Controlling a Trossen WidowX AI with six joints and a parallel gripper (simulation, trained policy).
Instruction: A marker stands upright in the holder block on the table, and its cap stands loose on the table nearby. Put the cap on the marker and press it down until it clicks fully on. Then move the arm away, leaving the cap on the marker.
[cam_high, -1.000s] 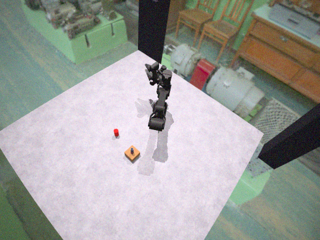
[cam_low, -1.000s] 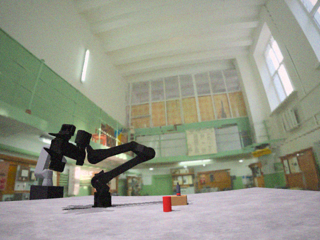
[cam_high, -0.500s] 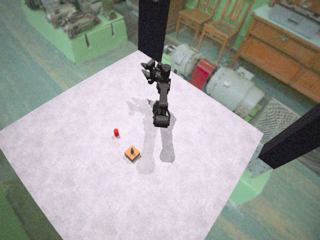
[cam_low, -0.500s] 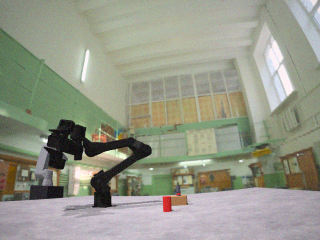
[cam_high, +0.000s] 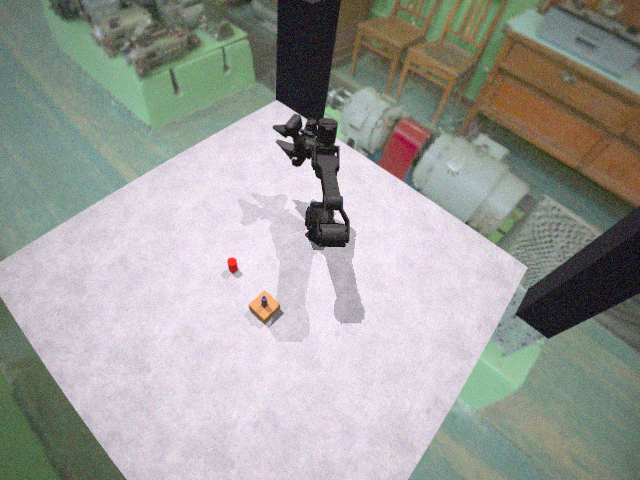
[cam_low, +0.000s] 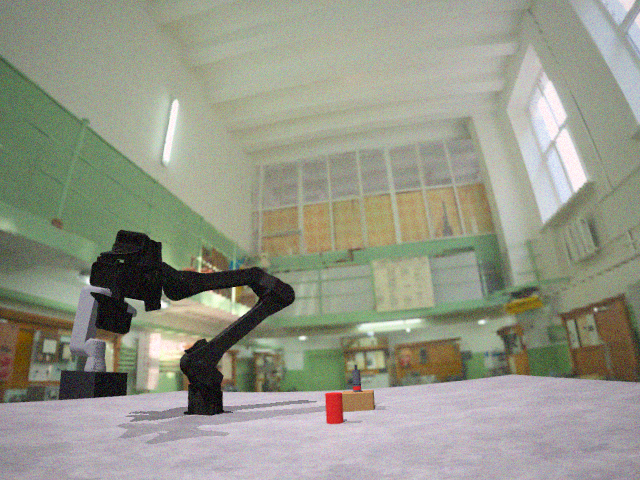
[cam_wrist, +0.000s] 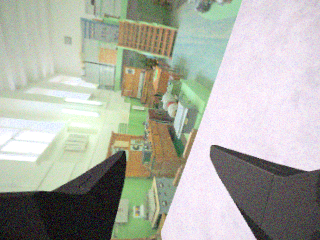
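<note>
Right now the red cap is 35 cm ahead of my gripper tip, 22 cm below it and 17 cm to the left of it. Round my gripper tip: holder block 38 cm ahead, 34 cm to the left, 22 cm below.
</note>
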